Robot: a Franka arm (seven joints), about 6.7 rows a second.
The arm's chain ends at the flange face. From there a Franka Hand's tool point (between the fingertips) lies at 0.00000 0.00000 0.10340 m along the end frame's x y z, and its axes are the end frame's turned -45 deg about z.
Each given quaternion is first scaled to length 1.
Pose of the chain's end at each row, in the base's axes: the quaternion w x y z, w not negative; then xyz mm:
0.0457, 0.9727, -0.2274, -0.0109, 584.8, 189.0, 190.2
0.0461, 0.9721, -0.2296, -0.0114, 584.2, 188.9, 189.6
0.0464, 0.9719, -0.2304, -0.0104, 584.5, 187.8, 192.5
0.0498, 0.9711, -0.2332, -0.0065, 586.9, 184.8, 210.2
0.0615, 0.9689, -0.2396, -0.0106, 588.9, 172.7, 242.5
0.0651, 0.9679, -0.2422, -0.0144, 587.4, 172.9, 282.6
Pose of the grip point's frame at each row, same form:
0.0380, 0.9856, 0.1621, -0.0276, 580.5, 180.3, 87.3
0.0382, 0.9860, 0.1599, -0.0282, 579.7, 180.2, 86.7
0.0389, 0.9861, 0.1591, -0.0274, 580.2, 179.0, 89.6
0.0435, 0.9865, 0.1562, -0.0251, 583.2, 175.1, 107.3
0.0528, 0.9868, 0.1494, -0.0333, 583.7, 160.9, 139.9
0.0546, 0.9869, 0.1466, -0.0382, 581.3, 160.6, 180.1

